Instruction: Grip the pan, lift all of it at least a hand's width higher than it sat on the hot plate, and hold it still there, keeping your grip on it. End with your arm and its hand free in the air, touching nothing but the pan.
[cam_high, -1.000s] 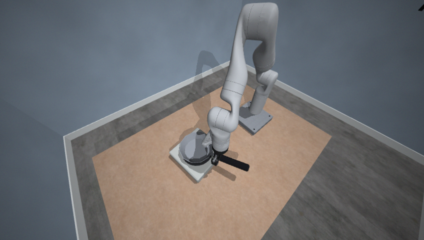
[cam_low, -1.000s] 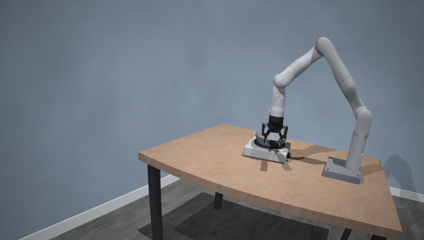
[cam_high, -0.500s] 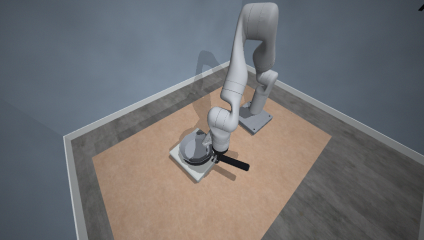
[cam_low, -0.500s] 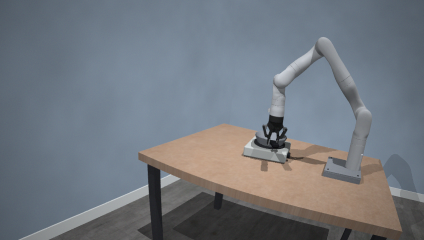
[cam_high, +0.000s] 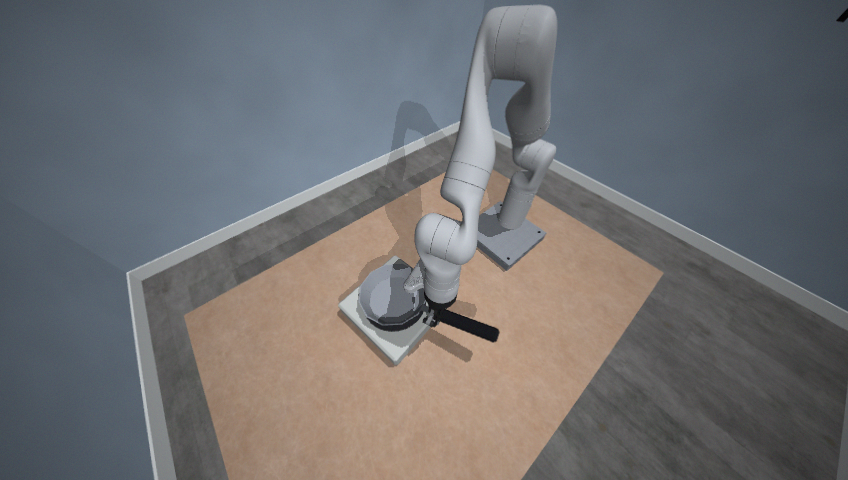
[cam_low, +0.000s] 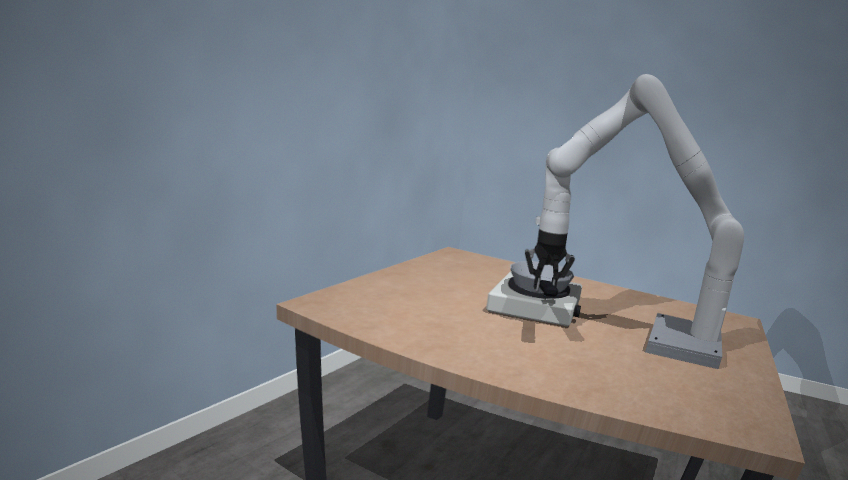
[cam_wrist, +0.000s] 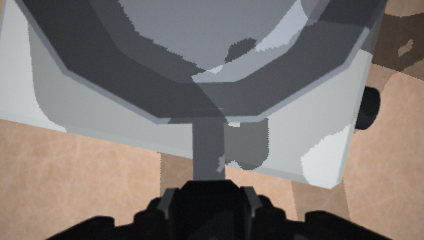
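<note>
The pan lies 6 cm to the right of my hand, 4 cm ahead of it and 1 cm below it. Round my hand: hot plate: 12 cm to the right, 8 cm below, 6 cm ahead.
</note>
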